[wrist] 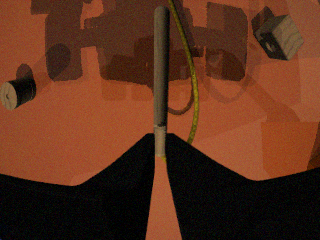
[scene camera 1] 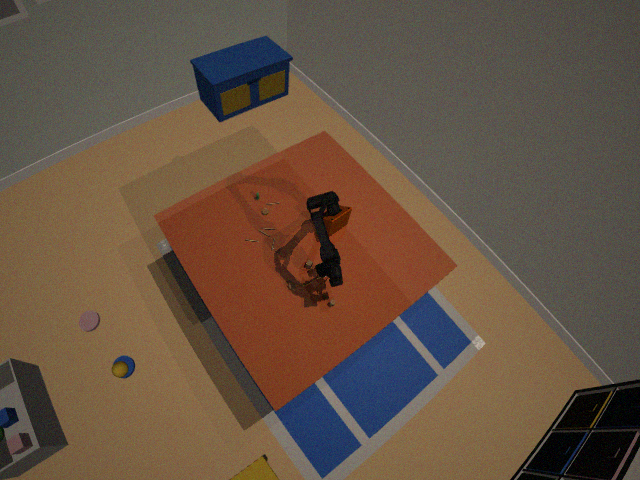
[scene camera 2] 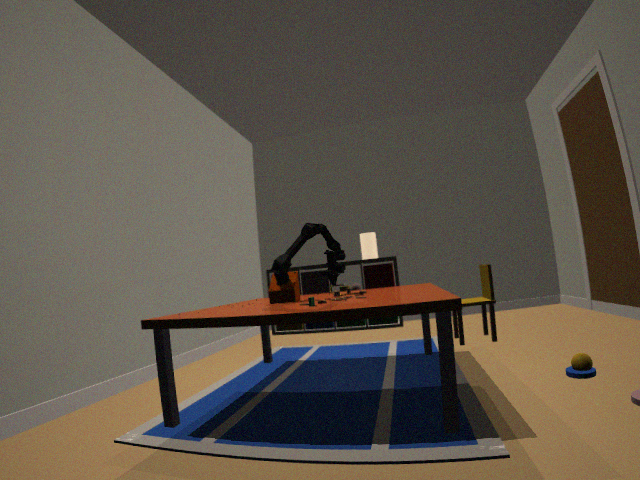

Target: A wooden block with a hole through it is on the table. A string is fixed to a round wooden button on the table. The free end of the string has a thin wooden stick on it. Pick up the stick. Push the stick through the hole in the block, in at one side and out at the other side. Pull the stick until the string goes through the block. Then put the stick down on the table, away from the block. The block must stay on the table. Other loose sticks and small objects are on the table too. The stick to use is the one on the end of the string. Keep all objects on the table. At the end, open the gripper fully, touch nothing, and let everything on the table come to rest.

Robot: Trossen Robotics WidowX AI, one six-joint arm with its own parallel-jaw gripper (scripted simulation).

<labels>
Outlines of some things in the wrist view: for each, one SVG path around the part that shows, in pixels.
My gripper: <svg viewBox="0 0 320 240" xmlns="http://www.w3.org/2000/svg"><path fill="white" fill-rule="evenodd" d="M165 135L165 163L176 217L180 225L181 240L320 240L320 167L309 171L307 169L295 175L251 180L224 167L219 161L216 163L211 157L204 155L188 141L181 140L173 133ZM153 133L141 137L141 140L125 151L120 159L116 159L109 167L105 167L104 171L97 172L97 175L75 187L40 183L0 173L0 212L12 225L4 240L145 240L155 172Z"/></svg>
A wooden block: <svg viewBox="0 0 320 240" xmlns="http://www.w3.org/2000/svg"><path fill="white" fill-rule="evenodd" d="M269 17L253 35L255 35L256 40L259 41L261 47L263 47L271 59L291 60L292 56L296 55L296 51L299 51L304 43L301 33L297 31L296 24L293 23L291 16Z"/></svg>
</labels>
